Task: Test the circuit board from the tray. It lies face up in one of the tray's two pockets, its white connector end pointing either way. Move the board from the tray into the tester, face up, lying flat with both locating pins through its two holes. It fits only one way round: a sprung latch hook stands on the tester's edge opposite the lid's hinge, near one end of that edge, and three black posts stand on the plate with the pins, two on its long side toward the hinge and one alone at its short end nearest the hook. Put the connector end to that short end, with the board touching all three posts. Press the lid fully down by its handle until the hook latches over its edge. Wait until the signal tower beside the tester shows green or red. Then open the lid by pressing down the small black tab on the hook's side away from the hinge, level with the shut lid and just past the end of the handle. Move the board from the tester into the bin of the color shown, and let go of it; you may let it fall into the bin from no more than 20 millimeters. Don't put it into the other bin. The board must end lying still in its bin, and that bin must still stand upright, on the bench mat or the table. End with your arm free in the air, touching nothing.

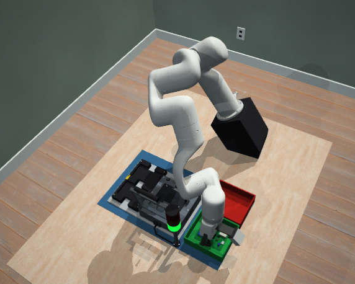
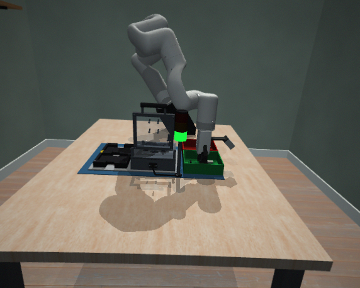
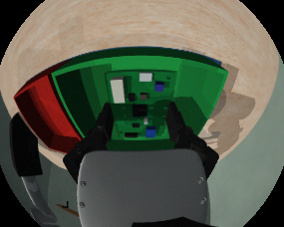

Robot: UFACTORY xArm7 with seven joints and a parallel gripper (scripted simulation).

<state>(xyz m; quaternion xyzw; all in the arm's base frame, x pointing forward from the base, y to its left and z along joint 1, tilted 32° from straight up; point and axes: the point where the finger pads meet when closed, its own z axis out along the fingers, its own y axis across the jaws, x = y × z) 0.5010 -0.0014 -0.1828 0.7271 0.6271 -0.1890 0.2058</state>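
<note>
Right now my hand is 1 cm above the green bin. Round my hand: green circuit board: 1 cm below; tester plate: 7 cm behind, 19 cm to the right, 5 cm above; red bin: 15 cm behind, 2 cm to the left, 1 cm below.
</note>
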